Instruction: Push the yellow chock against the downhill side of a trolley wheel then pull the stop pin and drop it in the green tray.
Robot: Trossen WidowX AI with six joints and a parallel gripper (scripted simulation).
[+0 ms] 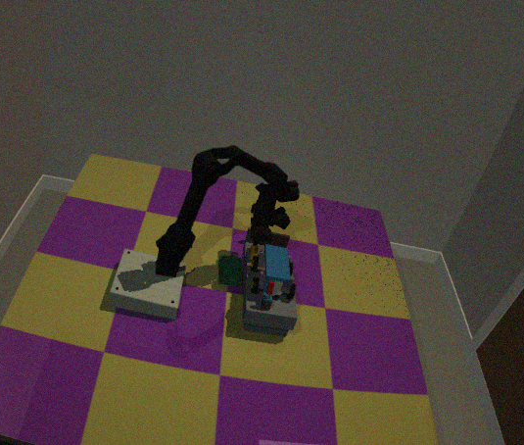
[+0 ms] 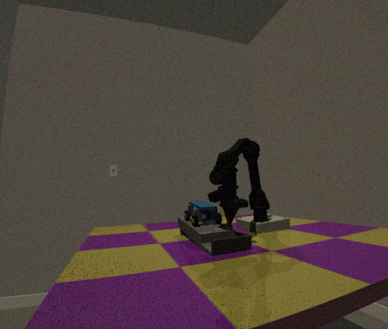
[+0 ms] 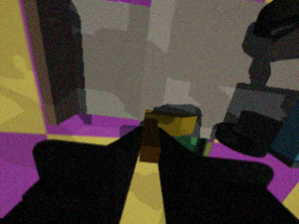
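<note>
Right now my gripper tip is 270 mm to the left of the red-headed stop pin and 40 mm below it. Also, from my gripper tip: grey ramp (160 mm to the right, 40 mm below, 30 mm ahead); blue-topped trolley (160 mm to the right, 30 mm ahead, 20 mm above); yellow chock (20 mm to the right, 10 mm below).
</note>
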